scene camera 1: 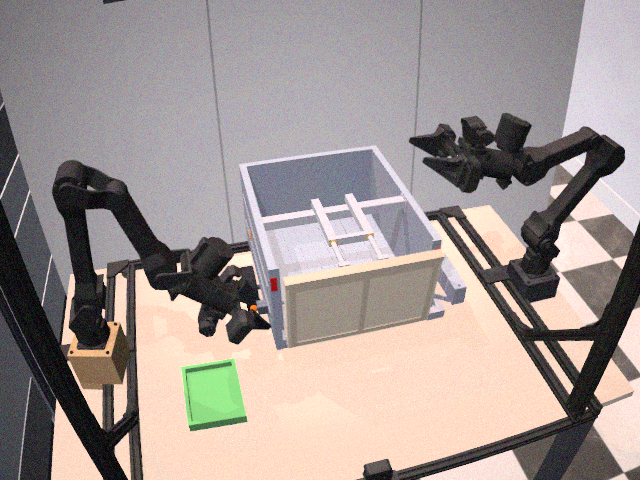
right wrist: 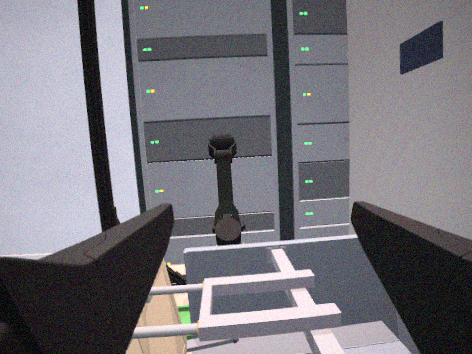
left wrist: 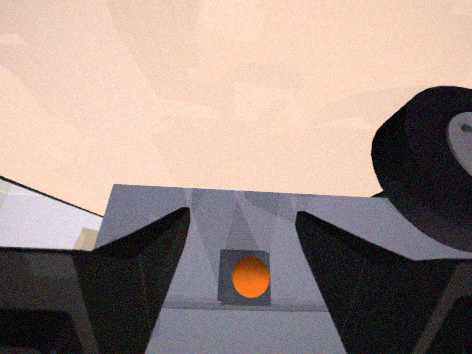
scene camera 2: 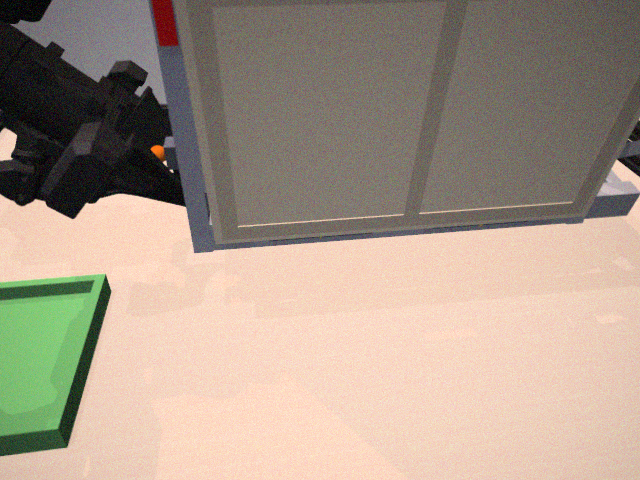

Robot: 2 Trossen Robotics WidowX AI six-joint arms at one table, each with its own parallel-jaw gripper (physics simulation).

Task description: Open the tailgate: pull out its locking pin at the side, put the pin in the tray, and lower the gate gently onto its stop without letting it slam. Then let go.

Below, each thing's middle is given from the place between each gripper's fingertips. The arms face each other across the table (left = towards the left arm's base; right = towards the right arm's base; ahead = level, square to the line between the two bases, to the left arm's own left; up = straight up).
Right now my right hand is 31 cm above the orange-headed locking pin (left wrist: 250, 276), 30 cm to the right of it and 1 cm past it.
Now: left hand 10 mm to the left of the orange-headed locking pin and 30 mm below it.
